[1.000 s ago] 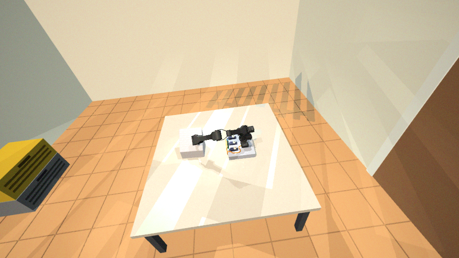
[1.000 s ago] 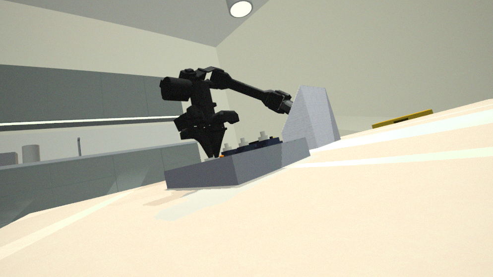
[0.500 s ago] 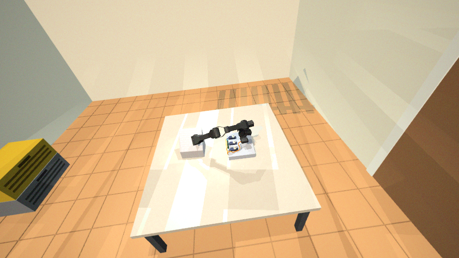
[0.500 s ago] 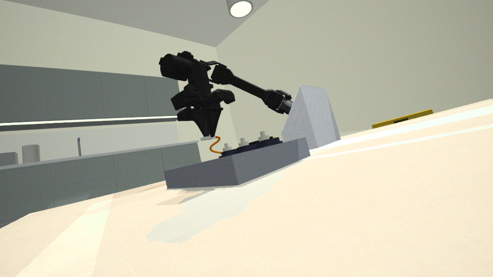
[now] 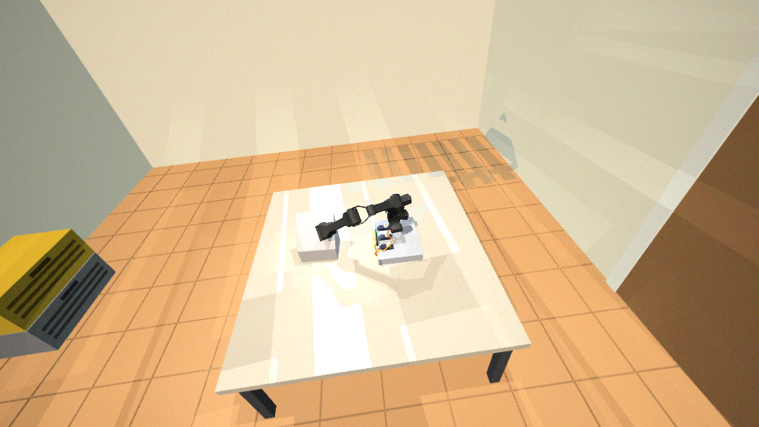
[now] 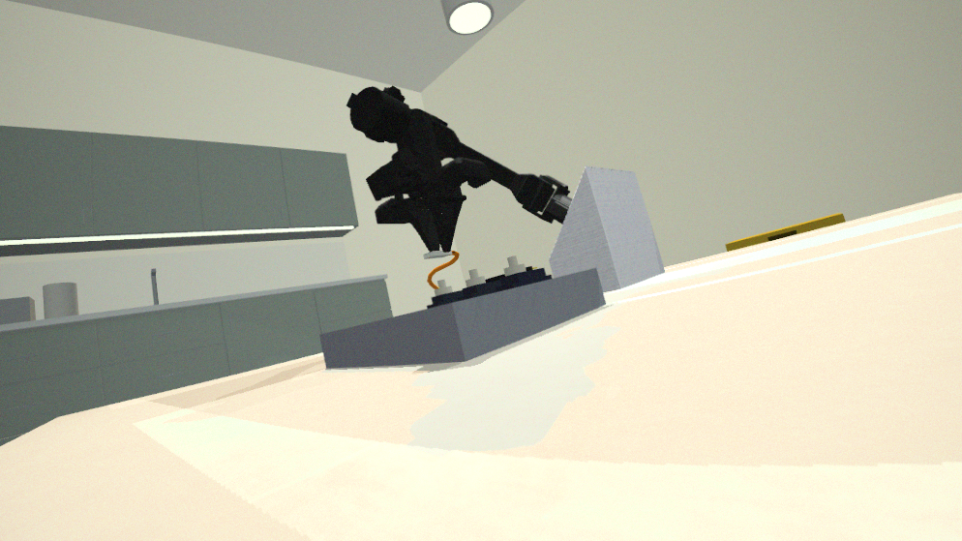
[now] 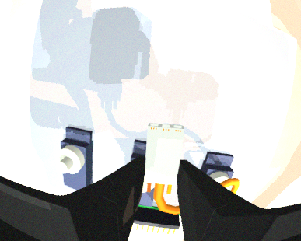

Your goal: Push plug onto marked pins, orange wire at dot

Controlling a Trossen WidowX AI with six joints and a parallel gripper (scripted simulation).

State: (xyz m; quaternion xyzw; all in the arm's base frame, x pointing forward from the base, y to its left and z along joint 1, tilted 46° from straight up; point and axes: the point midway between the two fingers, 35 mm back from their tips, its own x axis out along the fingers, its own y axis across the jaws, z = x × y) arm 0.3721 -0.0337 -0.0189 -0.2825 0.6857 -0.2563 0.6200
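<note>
Right now my gripper tip is 10 cm past the blue band, 5 cm to the right of it and 4 cm above it. The rest, counted from my gripper tip: grey-white holder: 9 cm below, 5 cm ahead, 1 cm to the left.
</note>
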